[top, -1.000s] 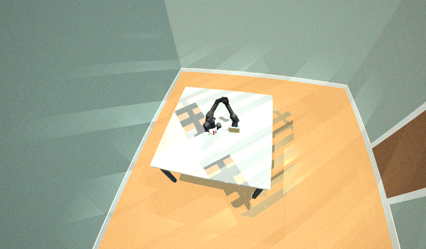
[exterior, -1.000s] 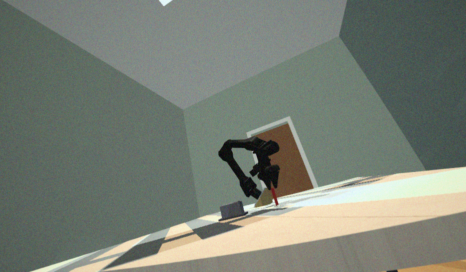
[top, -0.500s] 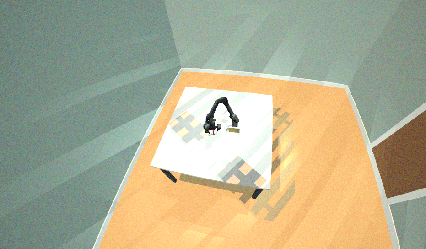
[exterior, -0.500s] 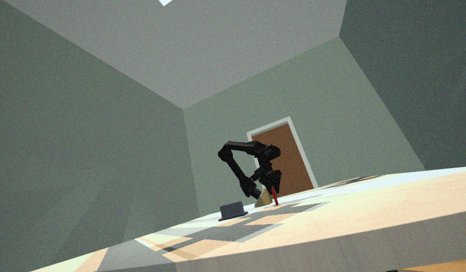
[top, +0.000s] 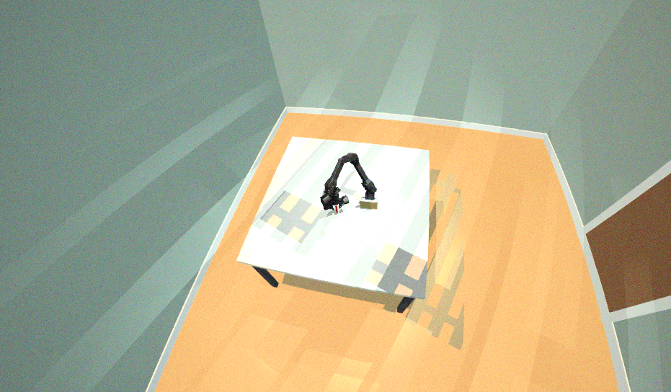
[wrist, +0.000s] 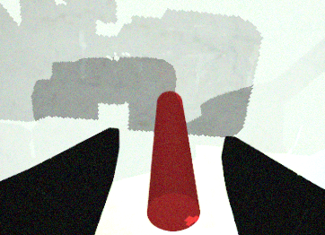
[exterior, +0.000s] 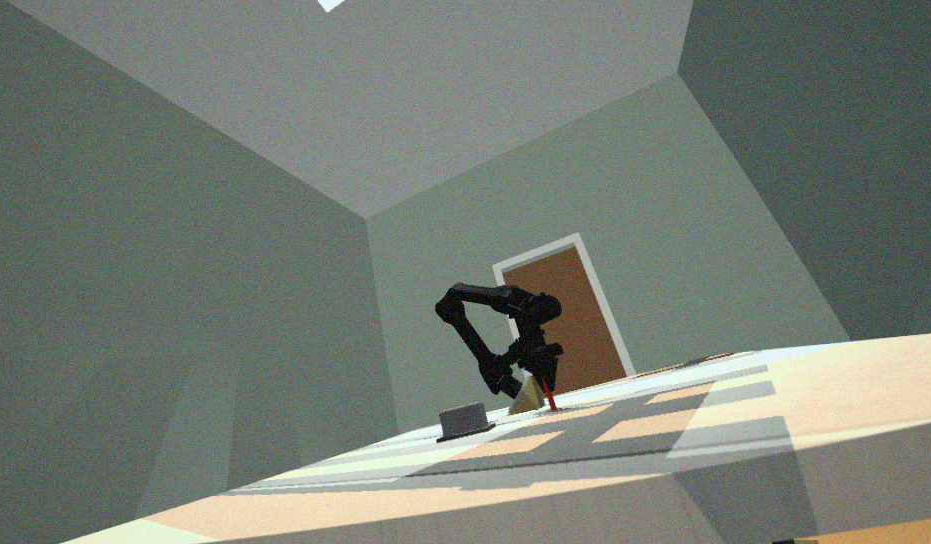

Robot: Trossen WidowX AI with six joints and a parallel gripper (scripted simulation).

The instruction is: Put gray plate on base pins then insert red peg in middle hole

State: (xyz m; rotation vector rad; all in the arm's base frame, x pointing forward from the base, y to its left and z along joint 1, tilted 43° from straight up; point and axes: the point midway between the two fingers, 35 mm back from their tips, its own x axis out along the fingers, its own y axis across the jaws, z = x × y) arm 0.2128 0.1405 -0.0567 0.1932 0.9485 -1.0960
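My gripper tip is right at the red peg. From my gripper tip the other things lie so: gray plate 17 cm to the right, 13 cm ahead; dark flat base 17 cm to the right, 13 cm ahead, 3 cm below.
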